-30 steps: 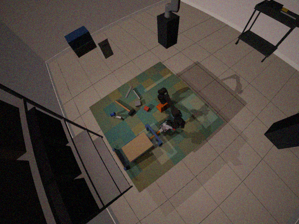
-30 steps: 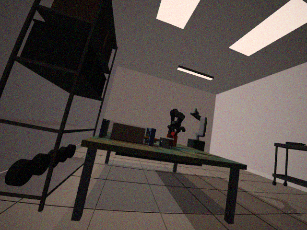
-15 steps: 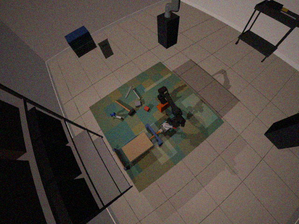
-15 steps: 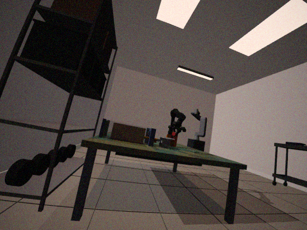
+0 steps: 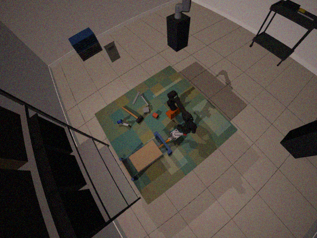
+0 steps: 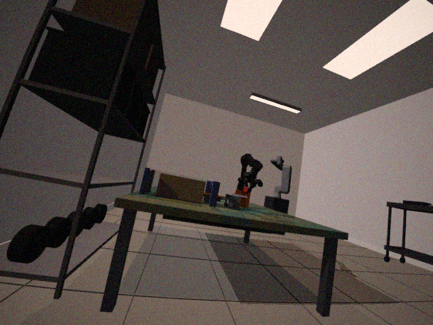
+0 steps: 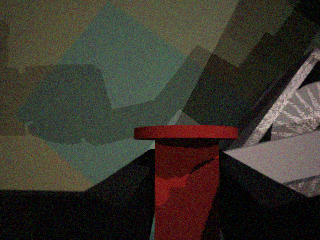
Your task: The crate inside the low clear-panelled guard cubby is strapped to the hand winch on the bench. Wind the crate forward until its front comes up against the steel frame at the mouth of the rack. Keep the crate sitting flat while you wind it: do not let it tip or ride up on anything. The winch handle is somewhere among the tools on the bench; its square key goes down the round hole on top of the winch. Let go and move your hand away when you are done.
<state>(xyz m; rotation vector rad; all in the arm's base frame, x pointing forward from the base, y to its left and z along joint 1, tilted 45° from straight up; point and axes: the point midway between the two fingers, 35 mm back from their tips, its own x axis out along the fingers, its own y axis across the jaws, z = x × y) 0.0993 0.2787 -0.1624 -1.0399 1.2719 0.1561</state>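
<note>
Right now my gripper tip is 100 mm above the winch, 80 mm to the left of it and 50 mm short of it. Round my gripper tip: red knob (10 mm to the right, 10 mm behind); then red-knobbed crank handle (30 mm to the right, 30 mm below, 20 mm ahead); then grey block (550 mm to the right, 150 mm ahead, 120 mm below).
</note>
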